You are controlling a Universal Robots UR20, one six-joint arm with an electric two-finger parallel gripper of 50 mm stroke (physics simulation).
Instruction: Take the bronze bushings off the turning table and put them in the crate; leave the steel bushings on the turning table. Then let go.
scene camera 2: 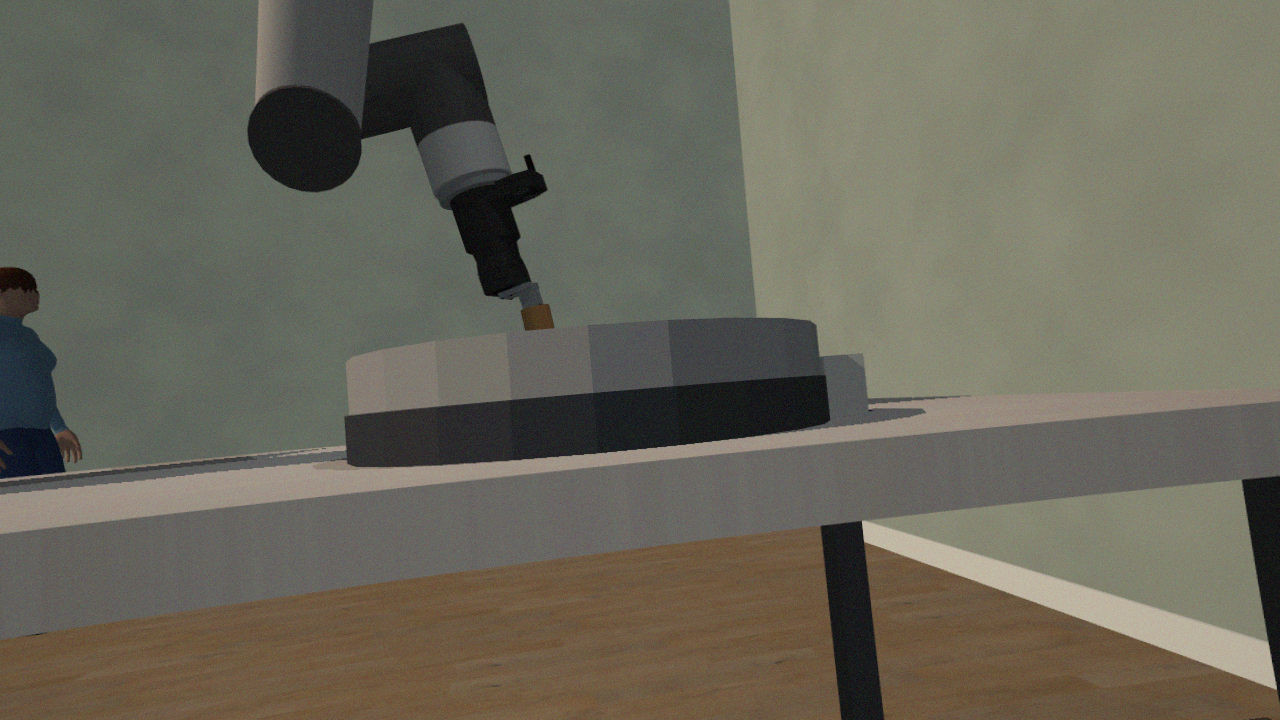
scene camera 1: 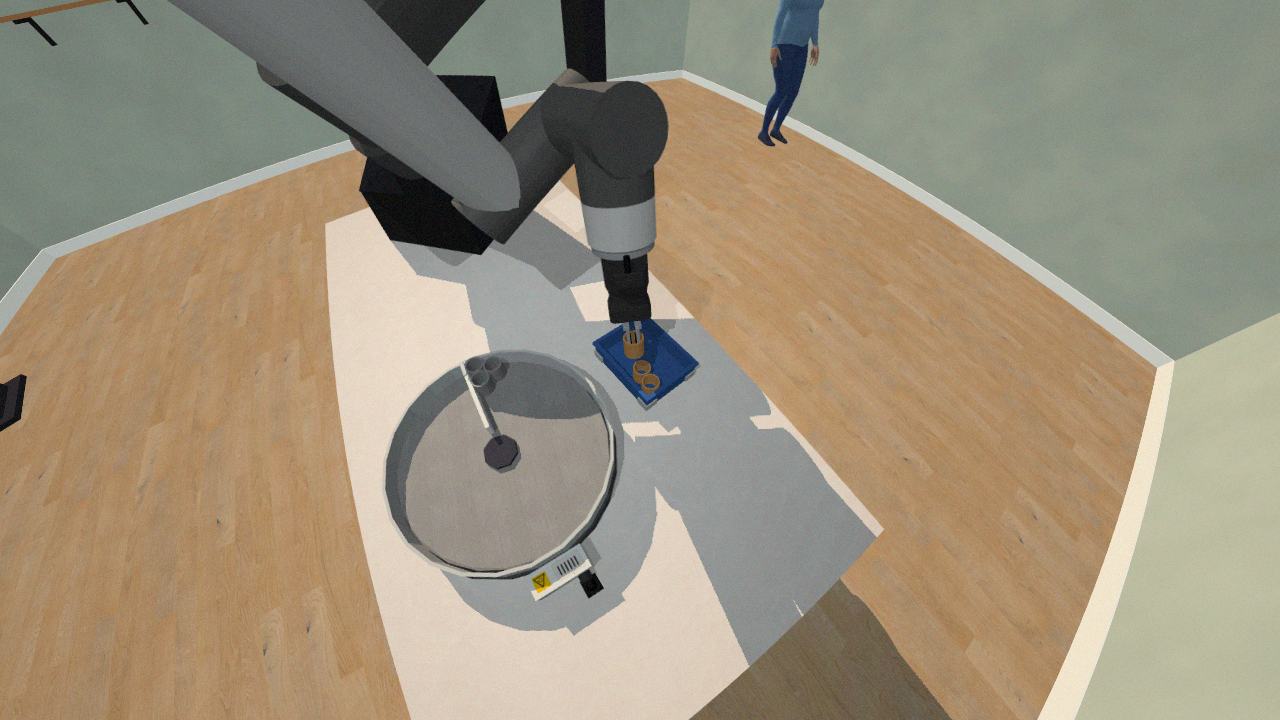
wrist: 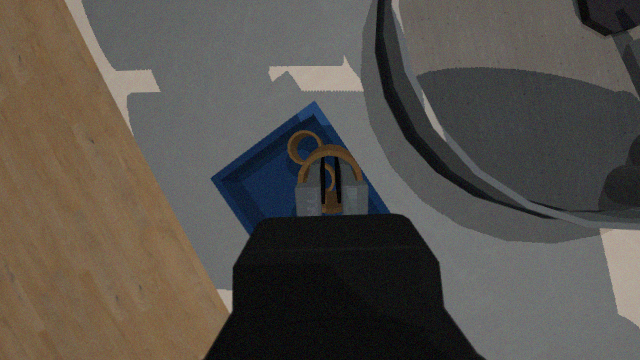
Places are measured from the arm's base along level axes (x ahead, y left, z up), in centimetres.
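Pixels of known places: gripper, fingertip midpoint: (scene camera 1: 634, 350) (wrist: 329, 169).
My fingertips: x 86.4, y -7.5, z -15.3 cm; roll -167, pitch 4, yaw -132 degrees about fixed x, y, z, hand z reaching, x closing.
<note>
Ahead of a thing's pixels: the offset from my fingertips to its top centre. "pt": to the spot under its first point.
My gripper (scene camera 1: 633, 331) (scene camera 2: 532, 297) (wrist: 329, 169) has its two fingers inside a bronze bushing {dx -0.3, dy +0.2, dz +3.5 cm} (scene camera 1: 633, 349) (scene camera 2: 537, 317) (wrist: 330, 148) and holds it upright by its inner wall, over the blue crate {dx -1.5, dy +5.7, dz -8.3 cm} (scene camera 1: 669, 356) (wrist: 260, 175). Two other bronze bushings stand in the crate near one corner: one {dx +3.8, dy +1.1, dz -9.0 cm} (wrist: 289, 147) shows clearly in the wrist view, the other is partly hidden behind the held bushing. Several steel bushings {dx -20.5, dy -23.1, dz -4.2 cm} (scene camera 1: 480, 379) {pt dx -20.0, dy -17.9, dz -6.4 cm} (wrist: 622, 186) stand together on the turning table (scene camera 1: 546, 492) (scene camera 2: 546, 358) (wrist: 480, 115), beside its white bar. The crate is hidden in scene camera 2.
The turning table's raised rim {pt dx +7.6, dy -14.4, dz -9.3 cm} (scene camera 1: 614, 447) stands close beside the crate. The white guide bar {pt dx -17.1, dy -26.1, dz -4.9 cm} (scene camera 1: 478, 400) runs from the dark hub {dx -7.1, dy -29.5, dz -7.2 cm} (scene camera 1: 501, 452) towards the rim. A control box {pt dx +15.7, dy -35.6, dz -7.5 cm} (scene camera 1: 563, 570) sits at the table's outer side. A person (scene camera 1: 792, 67) (scene camera 2: 22, 385) stands beyond the bench.
</note>
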